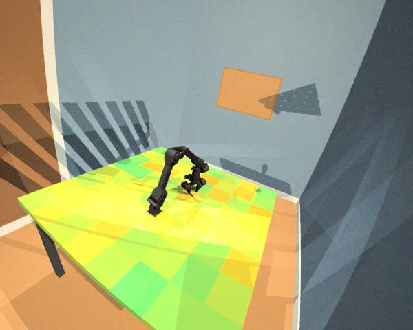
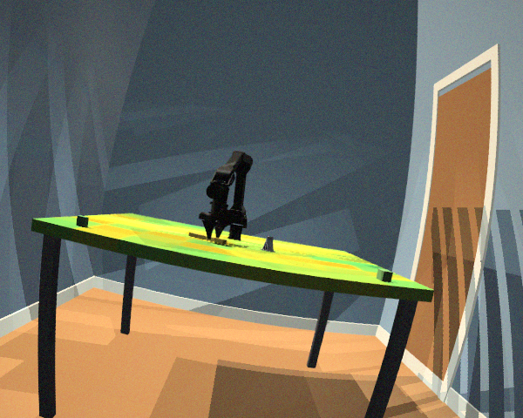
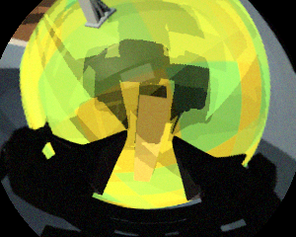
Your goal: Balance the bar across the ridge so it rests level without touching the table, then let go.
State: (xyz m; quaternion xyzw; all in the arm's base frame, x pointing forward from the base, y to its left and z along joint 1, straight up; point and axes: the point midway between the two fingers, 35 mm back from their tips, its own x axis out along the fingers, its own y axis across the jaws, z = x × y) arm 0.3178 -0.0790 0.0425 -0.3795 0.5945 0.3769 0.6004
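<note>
Now: gripper tip 3 cm to the left of the bar and 1 cm past it.
</note>
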